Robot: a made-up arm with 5 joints.
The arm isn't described. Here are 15 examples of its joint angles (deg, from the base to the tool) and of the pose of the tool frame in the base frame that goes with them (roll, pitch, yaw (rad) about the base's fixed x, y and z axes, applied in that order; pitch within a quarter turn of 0, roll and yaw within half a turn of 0; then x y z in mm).
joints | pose
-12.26 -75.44 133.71 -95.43 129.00 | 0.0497 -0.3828 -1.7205 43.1 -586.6 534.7
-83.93 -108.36 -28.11 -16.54 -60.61 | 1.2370 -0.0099 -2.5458 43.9 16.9 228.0
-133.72 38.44 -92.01 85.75 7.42 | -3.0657 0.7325 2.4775 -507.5 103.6 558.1
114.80 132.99 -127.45 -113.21 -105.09 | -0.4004 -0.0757 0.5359 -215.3 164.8 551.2
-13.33 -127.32 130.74 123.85 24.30 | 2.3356 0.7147 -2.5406 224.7 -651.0 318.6
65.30 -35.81 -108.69 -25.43 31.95 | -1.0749 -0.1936 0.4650 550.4 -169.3 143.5
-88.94 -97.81 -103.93 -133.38 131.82 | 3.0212 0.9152 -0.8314 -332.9 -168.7 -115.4
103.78 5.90 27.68 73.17 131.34 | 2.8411 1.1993 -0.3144 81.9 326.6 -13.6
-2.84 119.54 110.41 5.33 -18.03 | -0.1659 -0.2959 0.0934 -12.6 -387.9 -50.0
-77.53 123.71 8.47 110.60 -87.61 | 0.3669 0.4795 0.2342 -591.1 -496.4 544.3
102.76 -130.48 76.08 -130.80 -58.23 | 2.7740 0.6215 -2.4820 688.1 503.1 463.7
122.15 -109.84 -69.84 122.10 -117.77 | -2.7548 -0.4380 0.8380 -130.0 336.7 -166.6
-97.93 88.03 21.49 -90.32 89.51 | 0.0056 0.4009 3.0031 -545.1 -95.4 100.5
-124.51 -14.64 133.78 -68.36 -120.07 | 0.2239 0.5159 2.3252 -262.6 28.6 784.3
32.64 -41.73 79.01 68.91 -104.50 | 2.6965 0.7693 -1.1269 131.1 214.6 410.1
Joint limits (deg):
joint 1: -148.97..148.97
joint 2: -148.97..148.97
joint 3: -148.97..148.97
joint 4: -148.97..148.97
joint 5: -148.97..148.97
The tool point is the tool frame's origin. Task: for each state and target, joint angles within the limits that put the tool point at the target. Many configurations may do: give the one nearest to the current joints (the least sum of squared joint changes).
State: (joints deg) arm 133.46 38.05 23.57 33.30 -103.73
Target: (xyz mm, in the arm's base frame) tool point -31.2 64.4 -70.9
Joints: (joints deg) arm 136.81 8.36 56.00 12.47 -98.20
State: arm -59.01 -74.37 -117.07 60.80 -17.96
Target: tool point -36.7 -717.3 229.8
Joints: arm -18.79 -67.61 -122.93 65.06 -2.16
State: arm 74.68 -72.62 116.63 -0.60 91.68
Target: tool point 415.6 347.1 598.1
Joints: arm 99.74 -71.07 124.34 6.65 136.11
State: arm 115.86 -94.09 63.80 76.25 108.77
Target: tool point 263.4 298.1 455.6
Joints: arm 92.98 -100.02 57.35 82.91 71.57
